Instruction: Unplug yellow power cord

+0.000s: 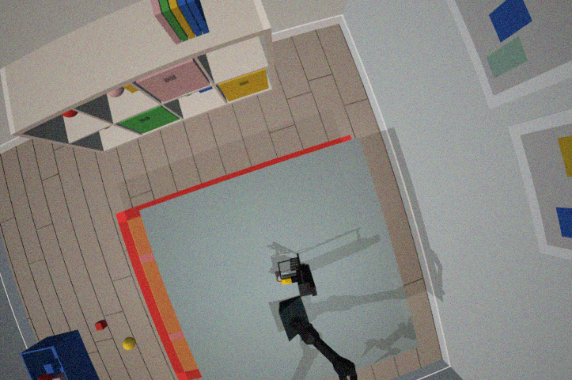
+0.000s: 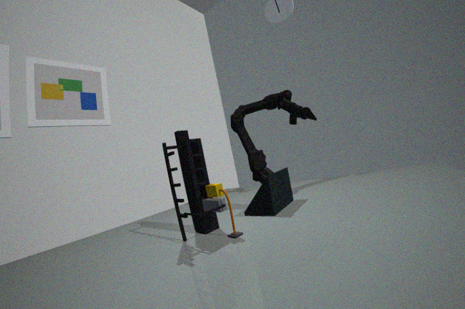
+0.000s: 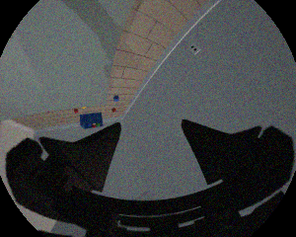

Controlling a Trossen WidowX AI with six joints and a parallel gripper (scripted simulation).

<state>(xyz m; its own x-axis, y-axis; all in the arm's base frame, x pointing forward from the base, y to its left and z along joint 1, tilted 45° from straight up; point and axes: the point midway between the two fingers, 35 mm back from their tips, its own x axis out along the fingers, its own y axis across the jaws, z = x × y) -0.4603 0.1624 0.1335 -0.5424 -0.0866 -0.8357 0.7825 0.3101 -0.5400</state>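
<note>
My gripper tip is 73 cm short of the yellow plug, 19 cm above it and 7 cm to the left of it. Also, from my gripper tip: small dark pad: 73 cm ahead, 33 cm below.
</note>
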